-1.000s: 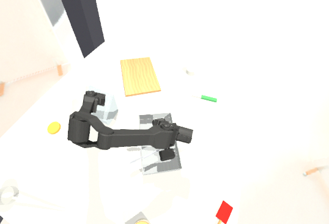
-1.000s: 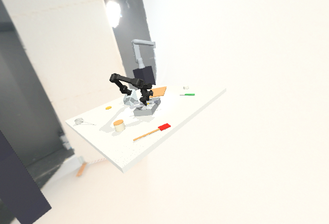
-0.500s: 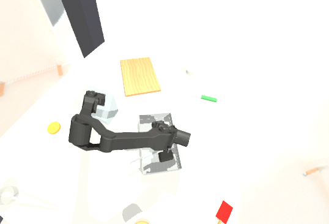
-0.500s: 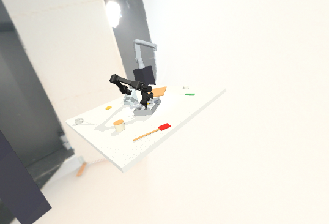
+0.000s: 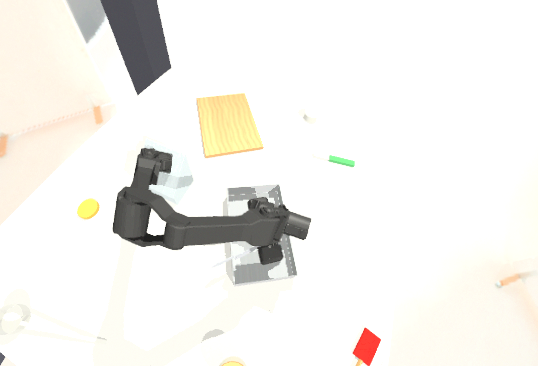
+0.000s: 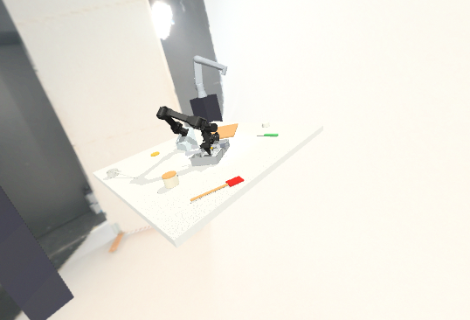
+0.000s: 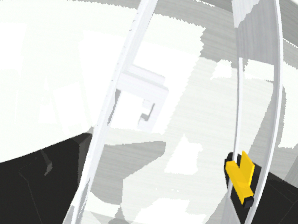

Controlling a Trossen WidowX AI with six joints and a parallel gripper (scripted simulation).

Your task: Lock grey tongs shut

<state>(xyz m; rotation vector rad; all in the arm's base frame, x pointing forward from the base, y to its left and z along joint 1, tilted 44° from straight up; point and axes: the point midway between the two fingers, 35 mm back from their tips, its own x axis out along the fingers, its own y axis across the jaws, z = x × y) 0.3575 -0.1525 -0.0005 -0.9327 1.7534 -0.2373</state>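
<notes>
My gripper tip is 2 cm to the right of the grey roasting tin and 1 cm past it. From my gripper tip the other things lie so: wooden board: 46 cm to the left, 28 cm behind, 2 cm below; then yellow disc: 60 cm behind, 8 cm to the right, 2 cm below; then red spatula: 34 cm ahead, 29 cm to the right, 2 cm below.
</notes>
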